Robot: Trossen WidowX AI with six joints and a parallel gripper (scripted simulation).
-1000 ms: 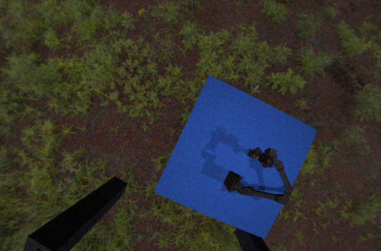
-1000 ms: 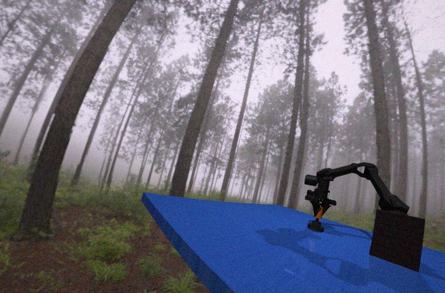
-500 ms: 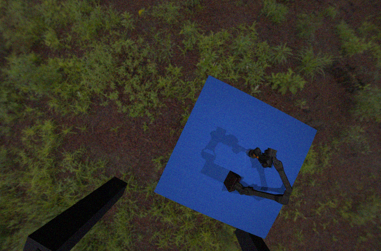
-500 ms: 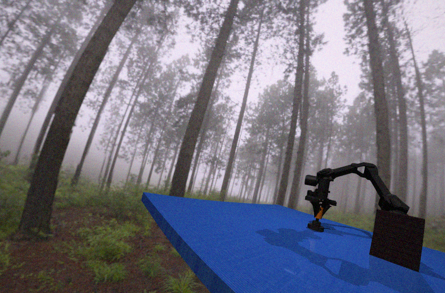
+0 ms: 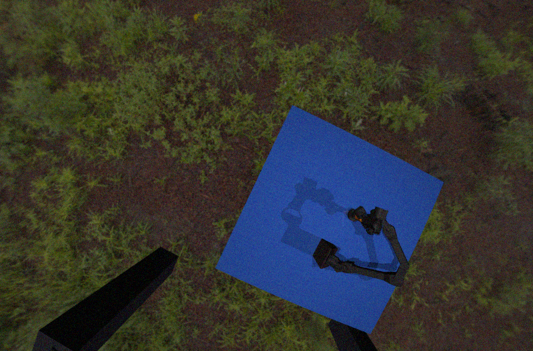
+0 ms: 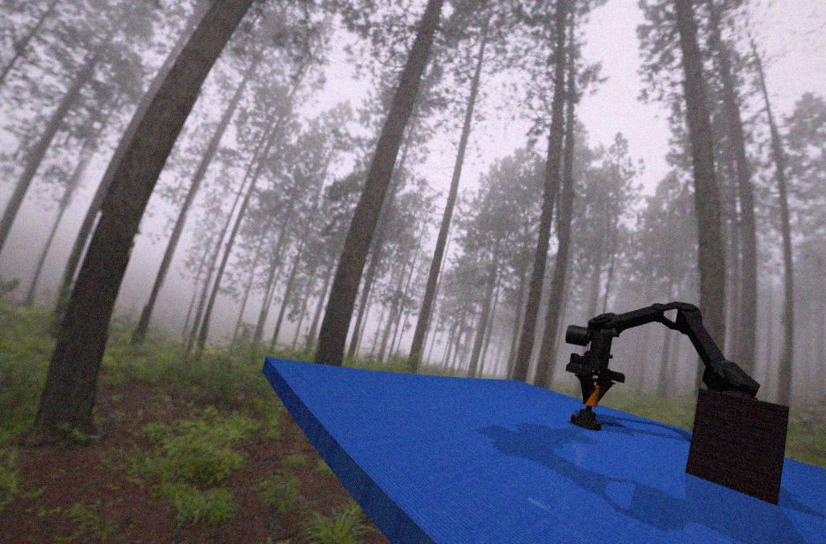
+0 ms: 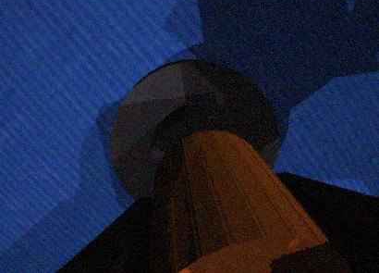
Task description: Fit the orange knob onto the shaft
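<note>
Now: gripper tip 2 cm below the orange knob. From my gripper tip the other things lie so: dark round pedestal 4 cm below.
</note>
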